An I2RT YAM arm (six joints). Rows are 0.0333 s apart.
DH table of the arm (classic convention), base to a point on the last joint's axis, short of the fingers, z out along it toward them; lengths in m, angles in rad. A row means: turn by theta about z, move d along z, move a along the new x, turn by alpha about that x. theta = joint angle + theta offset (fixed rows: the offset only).
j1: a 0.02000, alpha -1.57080, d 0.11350, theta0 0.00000
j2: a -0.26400, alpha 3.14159, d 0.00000, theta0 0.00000
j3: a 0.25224, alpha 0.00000, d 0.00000, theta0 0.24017
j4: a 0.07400, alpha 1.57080, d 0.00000, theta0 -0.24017
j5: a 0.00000, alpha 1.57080, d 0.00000, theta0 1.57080
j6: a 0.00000, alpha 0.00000, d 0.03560, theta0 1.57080
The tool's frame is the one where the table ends.
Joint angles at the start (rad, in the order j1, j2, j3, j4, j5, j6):
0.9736 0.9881 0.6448 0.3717 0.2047 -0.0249
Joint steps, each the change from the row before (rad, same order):
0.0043 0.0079 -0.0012 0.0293 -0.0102 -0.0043
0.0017 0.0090 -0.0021 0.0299 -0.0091 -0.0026
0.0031 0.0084 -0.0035 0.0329 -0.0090 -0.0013
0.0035 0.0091 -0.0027 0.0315 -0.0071 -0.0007
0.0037 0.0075 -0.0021 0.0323 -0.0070 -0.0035
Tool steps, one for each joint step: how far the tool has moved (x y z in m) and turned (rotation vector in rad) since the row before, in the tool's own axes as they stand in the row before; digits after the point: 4 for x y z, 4 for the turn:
-0.0011 0.0016 0.0012 -0.0140 -0.0202 -0.0001
-0.0005 0.0010 0.0015 -0.0102 -0.0188 0.0010
-0.0004 0.0013 0.0012 -0.0114 -0.0210 0.0027
-0.0004 0.0013 0.0013 -0.0099 -0.0197 0.0030
-0.0010 0.0013 0.0010 -0.0099 -0.0227 0.0007

